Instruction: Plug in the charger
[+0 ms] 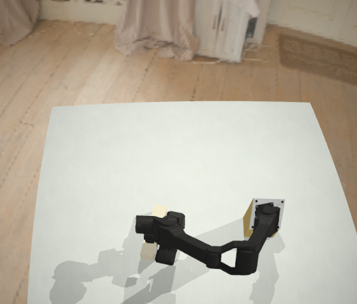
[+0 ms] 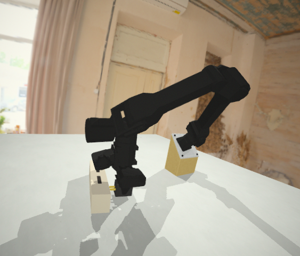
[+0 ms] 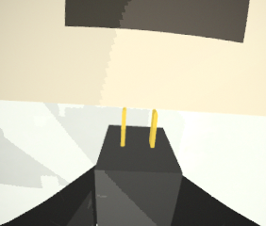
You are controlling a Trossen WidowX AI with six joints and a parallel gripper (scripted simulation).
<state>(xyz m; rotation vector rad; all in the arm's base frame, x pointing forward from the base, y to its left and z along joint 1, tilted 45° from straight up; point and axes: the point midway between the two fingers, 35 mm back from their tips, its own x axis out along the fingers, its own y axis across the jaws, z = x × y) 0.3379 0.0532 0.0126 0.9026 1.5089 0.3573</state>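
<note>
My gripper tip is now 10 mm short of the dark grey charger and 10 mm below it.
</note>
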